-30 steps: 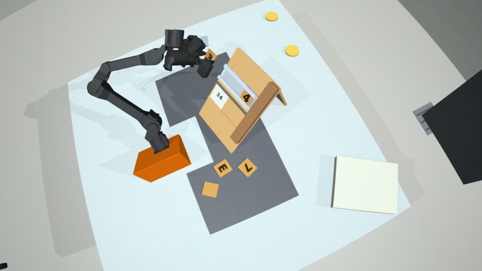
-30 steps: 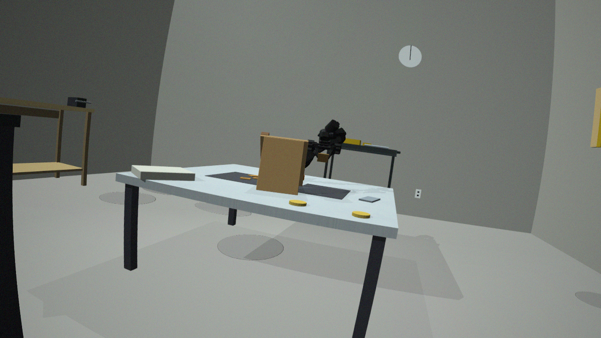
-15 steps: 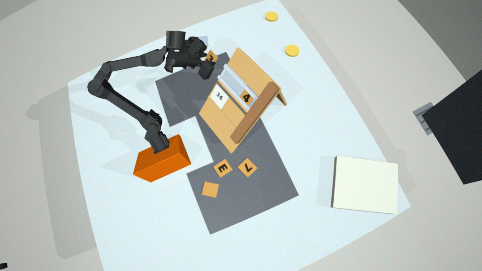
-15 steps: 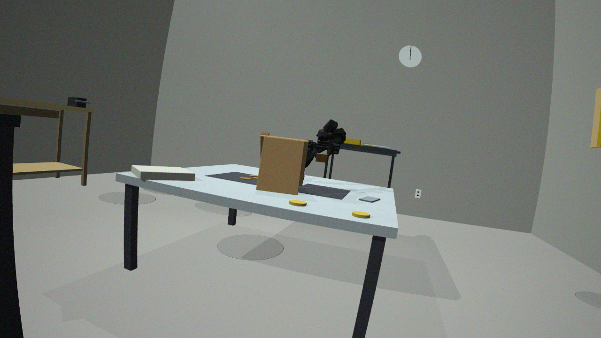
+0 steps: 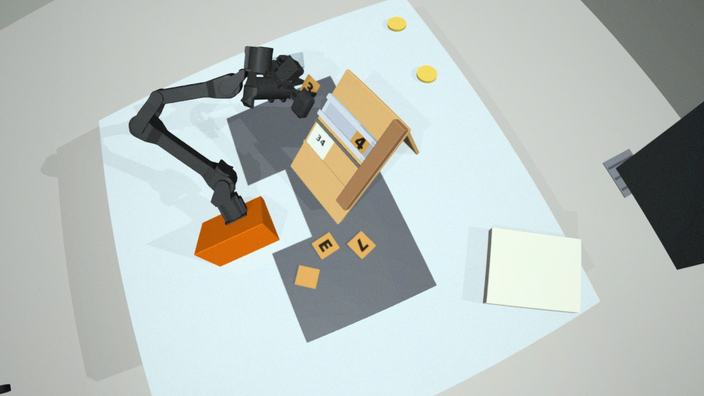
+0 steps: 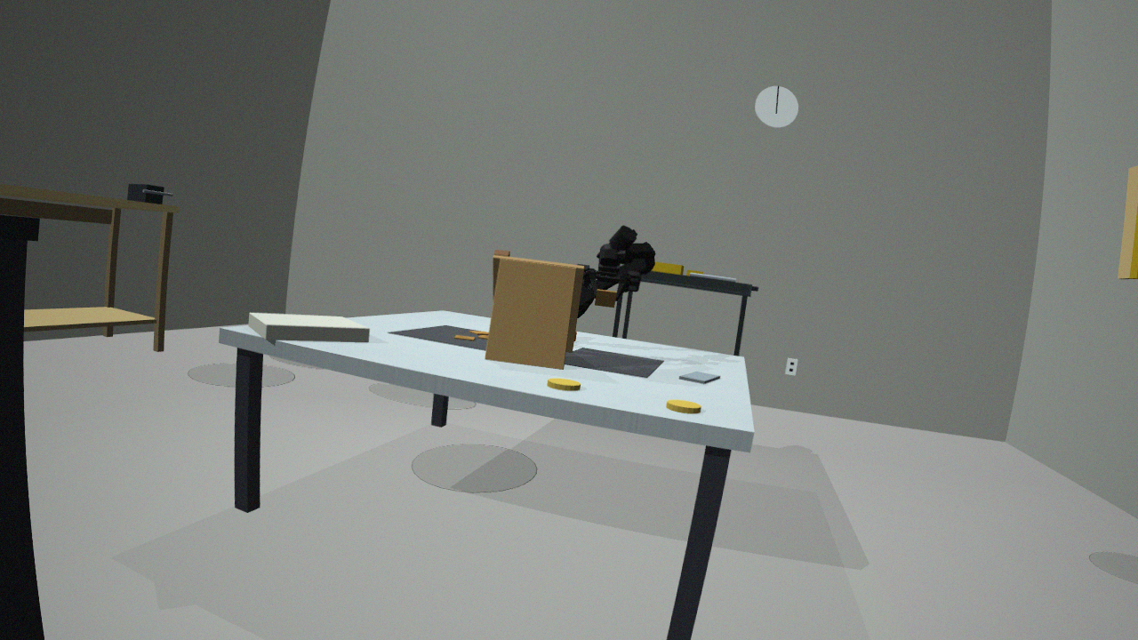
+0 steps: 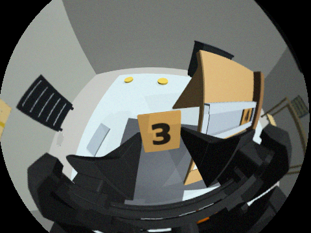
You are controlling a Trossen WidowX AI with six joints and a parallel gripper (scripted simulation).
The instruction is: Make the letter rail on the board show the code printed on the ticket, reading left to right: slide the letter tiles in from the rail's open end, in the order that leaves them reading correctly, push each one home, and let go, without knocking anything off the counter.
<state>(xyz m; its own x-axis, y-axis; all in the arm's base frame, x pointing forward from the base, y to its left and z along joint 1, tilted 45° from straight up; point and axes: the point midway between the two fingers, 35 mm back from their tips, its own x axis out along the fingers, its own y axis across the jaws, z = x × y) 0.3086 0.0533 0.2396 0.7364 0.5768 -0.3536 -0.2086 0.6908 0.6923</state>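
Now: the tile marked 4 5 cm ahead of my gripper tip and 22 cm to the right of it. From my gripper tip the other things lie so: white ticket: 3 cm behind, 13 cm to the right, 7 cm below; grey plate: 2 cm behind, 29 cm to the left, 18 cm below; tile marked 3: right at my gripper tip.
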